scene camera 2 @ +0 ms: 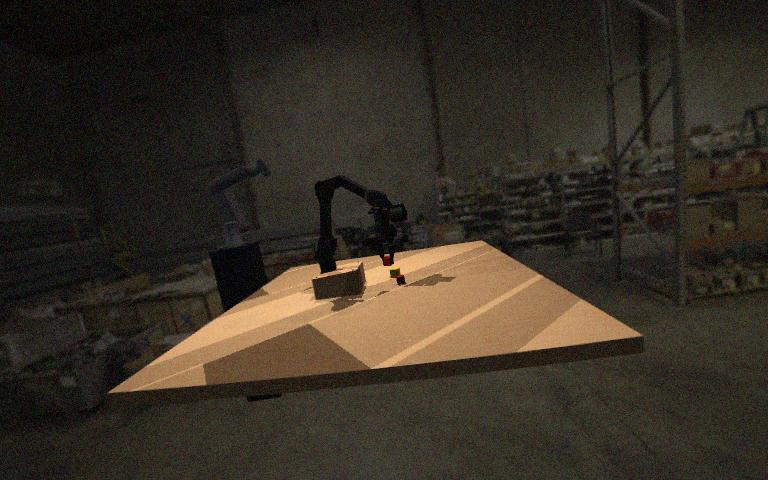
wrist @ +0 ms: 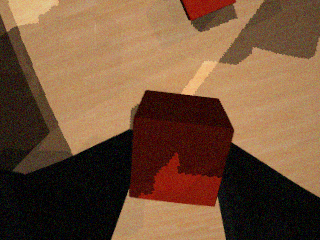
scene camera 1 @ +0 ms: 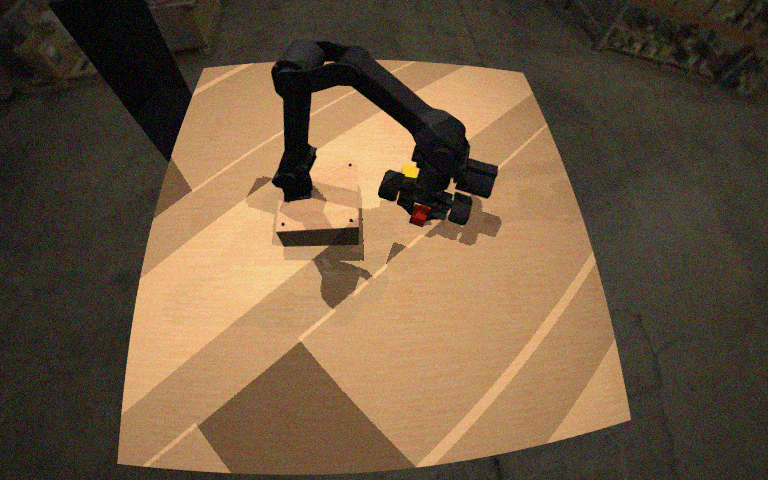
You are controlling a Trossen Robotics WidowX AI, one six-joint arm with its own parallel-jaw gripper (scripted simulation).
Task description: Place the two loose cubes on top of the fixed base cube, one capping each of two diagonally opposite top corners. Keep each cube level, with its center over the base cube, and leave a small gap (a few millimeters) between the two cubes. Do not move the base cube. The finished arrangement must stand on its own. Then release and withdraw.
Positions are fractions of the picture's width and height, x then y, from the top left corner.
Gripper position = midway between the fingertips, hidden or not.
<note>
In view: the gripper (scene camera 1: 0.54,0.45).
The gripper shows as well in the wrist view (wrist: 0.55,0.61).
</note>
